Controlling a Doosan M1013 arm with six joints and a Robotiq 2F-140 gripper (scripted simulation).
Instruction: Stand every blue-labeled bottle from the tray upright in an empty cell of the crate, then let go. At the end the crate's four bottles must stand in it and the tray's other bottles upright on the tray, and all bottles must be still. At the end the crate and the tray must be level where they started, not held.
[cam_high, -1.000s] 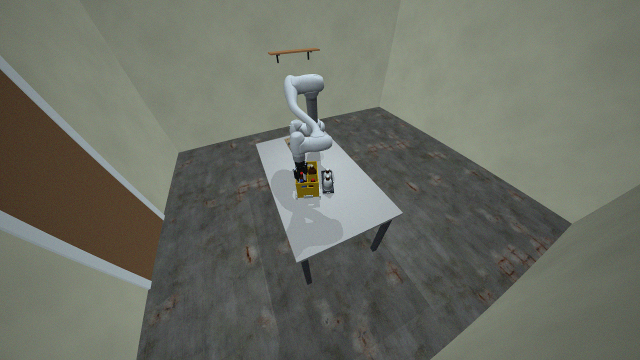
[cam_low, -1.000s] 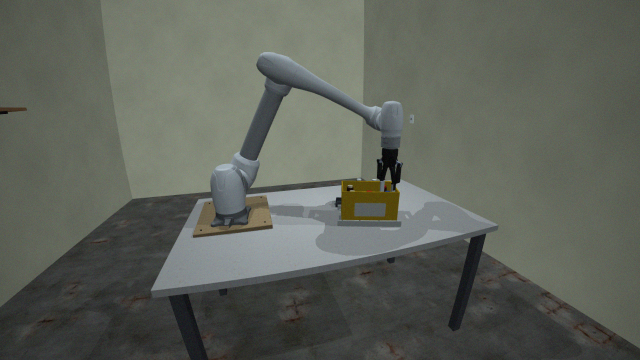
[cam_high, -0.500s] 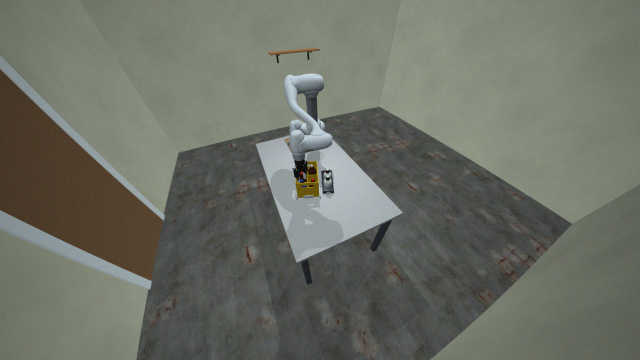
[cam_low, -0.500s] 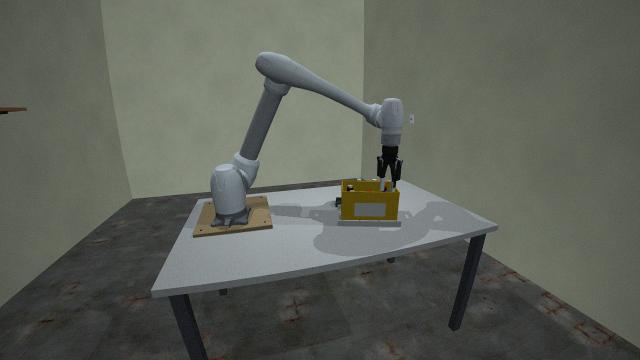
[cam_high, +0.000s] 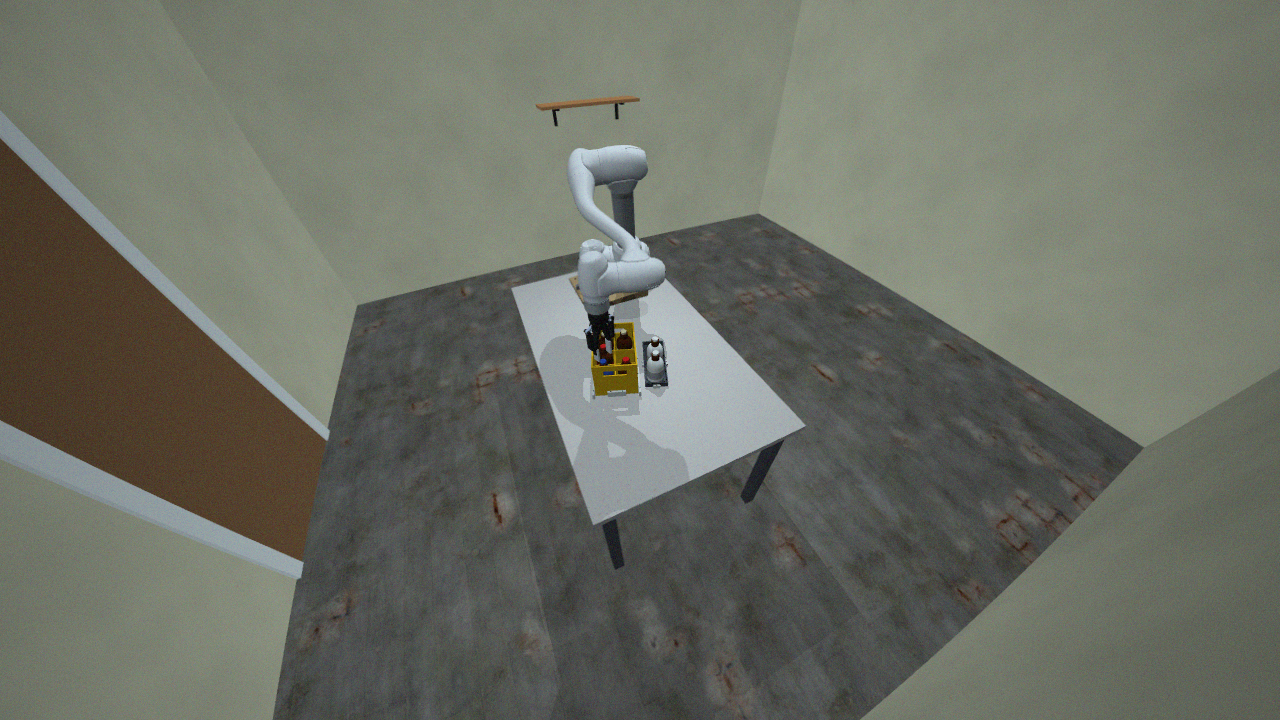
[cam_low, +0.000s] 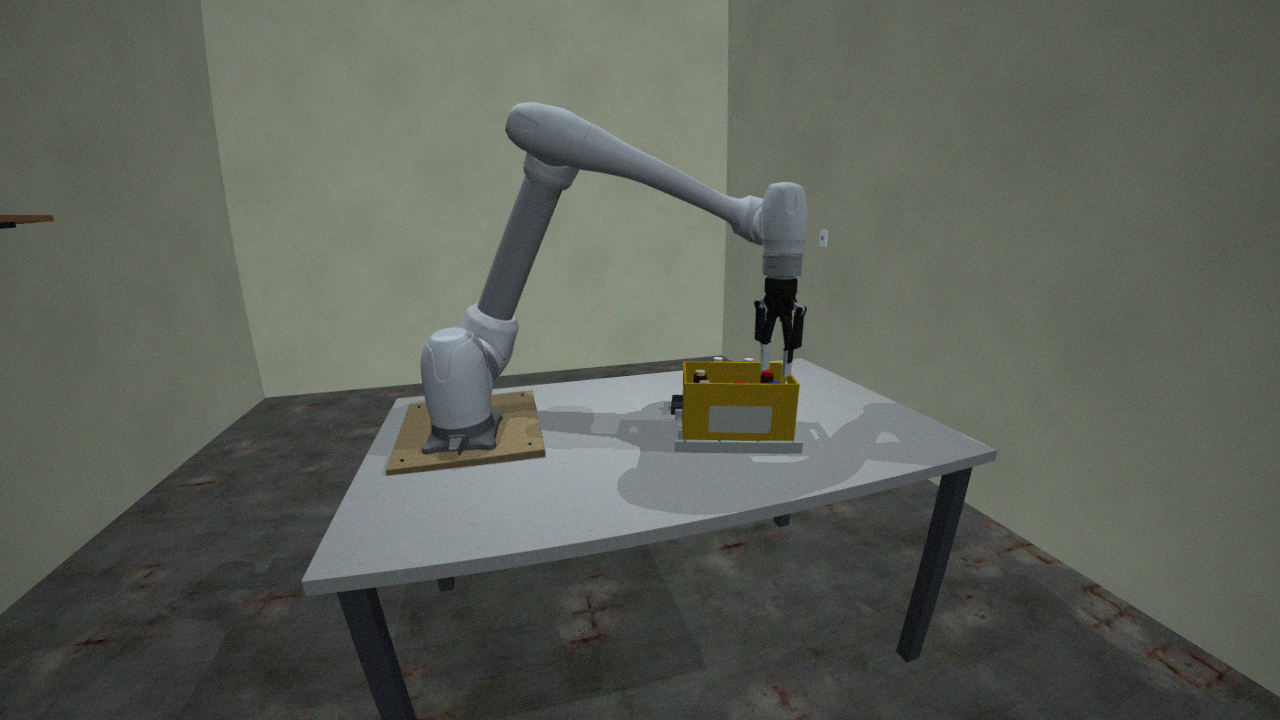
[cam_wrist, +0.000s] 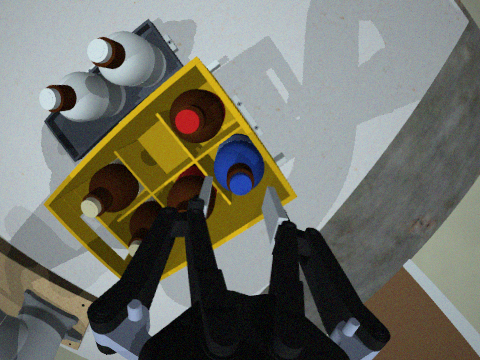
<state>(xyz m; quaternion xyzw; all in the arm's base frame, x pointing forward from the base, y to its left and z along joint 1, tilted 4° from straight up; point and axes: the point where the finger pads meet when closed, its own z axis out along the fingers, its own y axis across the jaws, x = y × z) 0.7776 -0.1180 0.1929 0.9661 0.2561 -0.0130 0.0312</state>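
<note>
The blue-labeled bottle is 130 mm below my hand. Round my hand: yellow crate (130 mm below, 80 mm behind, 60 mm to the left).
</note>
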